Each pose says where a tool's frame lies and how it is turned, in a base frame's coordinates. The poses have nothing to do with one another.
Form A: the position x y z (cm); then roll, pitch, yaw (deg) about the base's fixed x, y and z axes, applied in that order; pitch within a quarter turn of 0, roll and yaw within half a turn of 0.
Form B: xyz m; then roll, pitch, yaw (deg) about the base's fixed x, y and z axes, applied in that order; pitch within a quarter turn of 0, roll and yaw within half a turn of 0. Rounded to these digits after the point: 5 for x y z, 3 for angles.
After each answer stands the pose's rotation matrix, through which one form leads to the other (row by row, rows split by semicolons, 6 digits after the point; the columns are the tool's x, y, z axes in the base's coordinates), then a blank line. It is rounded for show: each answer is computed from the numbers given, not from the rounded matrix.
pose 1, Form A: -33.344 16.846 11.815 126.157 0.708 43.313
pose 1, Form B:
-0.33344 0.16846 0.11815 126.157 0.708 43.313
0.727562 0.411989 0.548561; 0.685931 -0.422450 -0.592482; -0.012357 0.807342 -0.589955

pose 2, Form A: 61.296 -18.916 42.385 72.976 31.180 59.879
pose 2, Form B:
0.61296 -0.18916 0.42385 72.976 31.180 59.879
0.429336 -0.004812 0.903132; 0.740019 0.575117 -0.348730; -0.517728 0.818057 0.250480

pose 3, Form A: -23.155 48.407 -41.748 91.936 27.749 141.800
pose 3, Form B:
-0.23155 0.48407 -0.41748 91.936 27.749 141.800
-0.695480 -0.344794 0.630416; 0.547289 0.314315 0.775681; -0.465599 0.884491 -0.029898

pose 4, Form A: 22.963 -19.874 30.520 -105.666 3.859 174.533
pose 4, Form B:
0.22963 -0.19874 0.30520 -105.666 3.859 174.533
-0.993194 0.090233 -0.073643; 0.095056 0.262627 -0.960204; -0.067301 -0.960669 -0.269417

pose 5, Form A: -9.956 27.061 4.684 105.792 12.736 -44.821
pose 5, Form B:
-0.09956 0.27061 0.04684 105.792 12.736 -44.821
0.691861 -0.041362 -0.720845; -0.687551 -0.342571 -0.640249; -0.220459 0.938581 -0.265450

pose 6, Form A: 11.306 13.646 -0.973 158.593 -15.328 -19.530
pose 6, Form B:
0.11306 0.13646 -0.00973 158.593 -15.328 -19.530
0.908941 -0.402170 0.109932; -0.322409 -0.845193 -0.426265; 0.264344 0.352007 -0.897894

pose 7, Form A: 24.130 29.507 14.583 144.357 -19.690 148.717
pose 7, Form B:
0.24130 0.29507 0.14583 144.357 -19.690 148.717
-0.804643 0.589784 0.068590; 0.488904 0.592560 0.640192; 0.336931 0.548660 -0.765147

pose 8, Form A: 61.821 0.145 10.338 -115.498 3.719 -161.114
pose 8, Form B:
0.61821 0.00145 0.10338 -115.498 3.719 -161.114
-0.944172 -0.083947 0.318578; -0.323005 0.426255 -0.844970; -0.064863 -0.900700 -0.429573

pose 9, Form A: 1.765 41.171 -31.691 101.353 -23.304 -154.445
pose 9, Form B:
0.01765 0.41171 -0.31691 101.353 -23.304 -154.445
-0.828571 0.265006 -0.493195; -0.396185 0.344913 0.850924; 0.395610 0.900448 -0.180794

